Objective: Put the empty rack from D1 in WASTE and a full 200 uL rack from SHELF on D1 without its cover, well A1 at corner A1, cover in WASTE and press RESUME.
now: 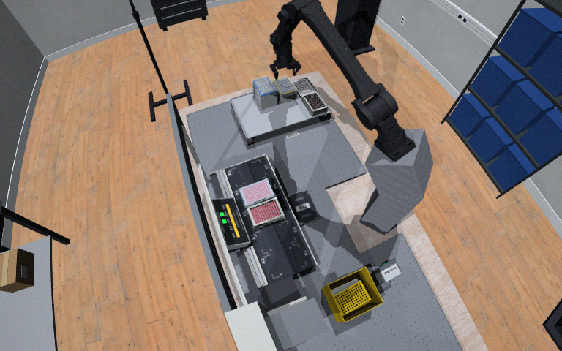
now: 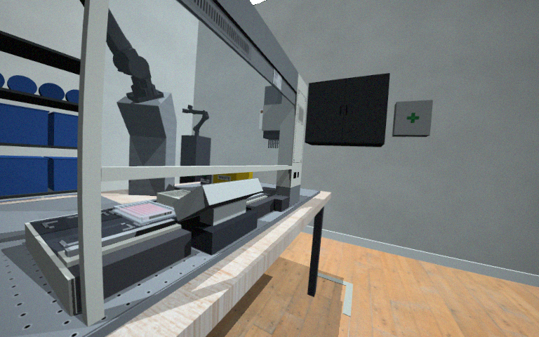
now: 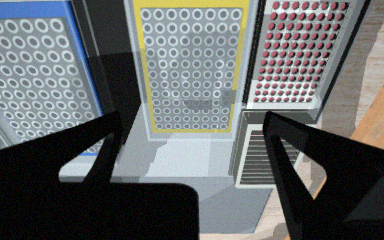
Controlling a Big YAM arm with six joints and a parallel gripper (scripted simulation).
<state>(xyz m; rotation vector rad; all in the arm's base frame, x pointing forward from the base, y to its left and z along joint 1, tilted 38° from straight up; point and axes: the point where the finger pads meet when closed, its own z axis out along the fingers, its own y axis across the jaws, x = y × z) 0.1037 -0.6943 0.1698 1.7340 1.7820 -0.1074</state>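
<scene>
Now: the clear tip-rack cover 6 cm below my hand. Also, from my hand: shelf unit 6 cm ahead, 6 cm to the left, 13 cm below; then shelf label 7 cm ahead, 22 cm to the left, 18 cm below; then pink plate 37 cm ahead, 45 cm to the left, 13 cm below.
</scene>
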